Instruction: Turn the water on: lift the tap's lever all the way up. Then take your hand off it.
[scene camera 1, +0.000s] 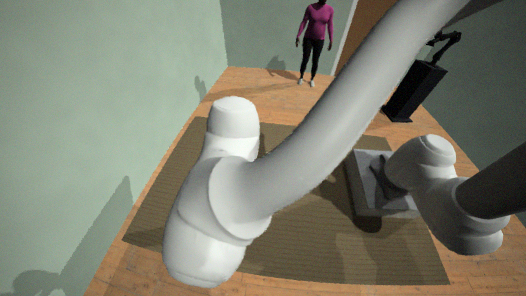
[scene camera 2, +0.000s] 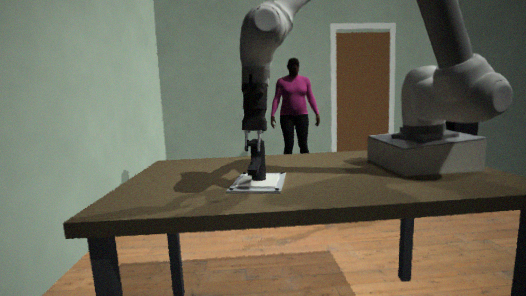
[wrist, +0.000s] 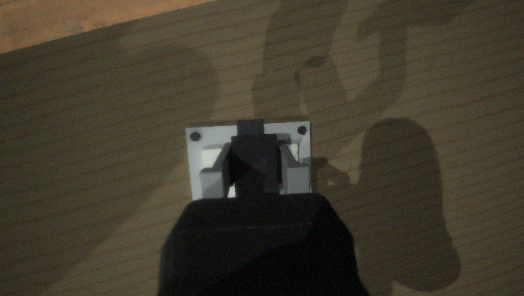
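Where they show: gripper, fingertip midpoint: (scene camera 2: 252, 151) (wrist: 255, 154); arm's base, link origin: (scene camera 1: 393, 179) (scene camera 2: 423, 137).
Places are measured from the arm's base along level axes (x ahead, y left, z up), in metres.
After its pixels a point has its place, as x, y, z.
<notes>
The dark tap (scene camera 2: 259, 167) {0.703, 0.088, -0.043} stands upright on a pale base plate (scene camera 2: 276, 182) (wrist: 194, 162) {0.642, 0.098, -0.109} on the table. Its spout (scene camera 2: 253, 169) {0.729, 0.119, -0.041} (wrist: 250, 127) {0.730, 0.111, -0.039} sticks out low at the front. The tap's lever (wrist: 254, 167) {0.720, 0.088, 0.039} is at the top of the tap, seen from above in the wrist view; its exact tilt is hard to tell. My gripper (scene camera 2: 253, 145) {0.724, 0.092, 0.012} (wrist: 255, 154) {0.724, 0.092, 0.012} points straight down, with one finger on each side of the lever, and is shut on it. The fingers partly hide the lever in the scene camera 2 view. In the scene camera 1 view my arm hides the tap and gripper.
The wooden table (scene camera 1: 310, 250) {0.434, 0.229, -0.117} (scene camera 2: 340, 192) {0.481, 0.201, -0.117} carries the arm's pale base block (scene camera 1: 362, 200) {0.176, 0.067, -0.044} (scene camera 2: 420, 157) {0.123, 0.122, -0.053} at the right. A green wall (scene camera 1: 100, 100) (scene camera 2: 85, 100) is at the left. A person in a pink top (scene camera 1: 319, 22) (scene camera 2: 295, 95) stands behind the table.
</notes>
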